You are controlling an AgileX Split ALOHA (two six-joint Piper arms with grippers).
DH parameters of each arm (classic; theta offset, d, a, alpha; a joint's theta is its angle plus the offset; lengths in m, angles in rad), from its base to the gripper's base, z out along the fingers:
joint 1: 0 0.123 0 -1.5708
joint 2: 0.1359 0 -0.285 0
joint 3: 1.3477 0 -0.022 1.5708
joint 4: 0 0.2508 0 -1.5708
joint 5: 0 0 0.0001 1.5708
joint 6: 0 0.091 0 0
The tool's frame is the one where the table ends.
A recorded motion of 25 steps. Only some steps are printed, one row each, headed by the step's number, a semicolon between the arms.
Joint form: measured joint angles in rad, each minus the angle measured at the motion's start. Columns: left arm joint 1, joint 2, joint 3, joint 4, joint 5, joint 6; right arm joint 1, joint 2, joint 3, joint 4, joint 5, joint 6.
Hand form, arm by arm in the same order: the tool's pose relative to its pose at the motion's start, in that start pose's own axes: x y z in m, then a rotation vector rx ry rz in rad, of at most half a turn. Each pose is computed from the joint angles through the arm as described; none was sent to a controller.
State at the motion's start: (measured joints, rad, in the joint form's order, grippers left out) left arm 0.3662 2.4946 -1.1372 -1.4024 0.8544 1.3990; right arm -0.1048 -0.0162 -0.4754 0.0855 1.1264 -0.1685
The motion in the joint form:
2: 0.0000 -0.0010 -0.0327 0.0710 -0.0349 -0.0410; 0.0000 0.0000 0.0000 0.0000 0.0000 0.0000
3: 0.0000 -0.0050 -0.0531 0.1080 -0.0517 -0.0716; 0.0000 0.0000 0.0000 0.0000 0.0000 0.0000
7: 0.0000 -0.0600 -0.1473 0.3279 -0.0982 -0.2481; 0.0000 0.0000 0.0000 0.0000 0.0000 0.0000
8: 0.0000 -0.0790 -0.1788 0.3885 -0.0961 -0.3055; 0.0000 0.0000 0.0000 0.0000 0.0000 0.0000
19: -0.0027 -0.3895 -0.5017 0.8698 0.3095 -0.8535; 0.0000 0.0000 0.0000 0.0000 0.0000 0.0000
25: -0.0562 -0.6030 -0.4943 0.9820 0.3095 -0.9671; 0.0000 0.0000 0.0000 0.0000 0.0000 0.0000
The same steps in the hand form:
2: -0.0062 0.0029 -0.0019 -0.0468 0.0221 0.0311; 0.0000 0.0000 0.0000 0.0000 0.0000 0.0000
3: -0.0114 0.0034 -0.0041 -0.0715 0.0271 0.0432; 0.0000 0.0000 0.0000 0.0000 0.0000 0.0000
7: -0.0400 -0.0055 -0.0250 -0.1858 0.0466 0.1213; 0.0000 0.0000 0.0000 0.0000 0.0000 0.0000
8: -0.0497 -0.0107 -0.0328 -0.2106 0.0455 0.1386; 0.0000 0.0000 0.0000 0.0000 0.0000 0.0000
19: -0.1100 -0.1354 -0.1619 -0.3423 0.0915 0.2187; 0.0000 0.0000 0.0000 0.0000 0.0000 0.0000
25: -0.0966 -0.2084 -0.2090 -0.4542 -0.0224 0.3091; 0.0000 0.0000 0.0000 0.0000 0.0000 0.0000

